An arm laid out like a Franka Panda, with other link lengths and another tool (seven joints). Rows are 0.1 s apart.
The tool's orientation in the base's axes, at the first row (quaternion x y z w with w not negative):
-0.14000 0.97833 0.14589 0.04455
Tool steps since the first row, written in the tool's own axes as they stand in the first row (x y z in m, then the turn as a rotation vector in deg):
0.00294 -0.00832 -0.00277 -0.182 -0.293 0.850
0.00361 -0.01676 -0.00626 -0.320 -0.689 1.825
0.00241 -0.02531 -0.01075 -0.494 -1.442 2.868
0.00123 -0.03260 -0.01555 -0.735 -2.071 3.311
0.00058 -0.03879 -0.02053 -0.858 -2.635 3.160
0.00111 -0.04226 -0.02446 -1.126 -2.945 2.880
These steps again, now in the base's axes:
-0.00055 -0.00923 -0.00001 0.298 0.032 -0.867
0.00106 -0.01820 0.00093 0.588 -0.005 -1.887
0.00446 -0.02707 0.00303 1.019 -0.341 -3.065
0.00746 -0.03489 0.00577 1.451 -0.723 -3.628
0.00962 -0.04189 0.00891 1.723 -1.254 -3.622
0.00993 -0.04638 0.01164 2.056 -1.552 -3.406

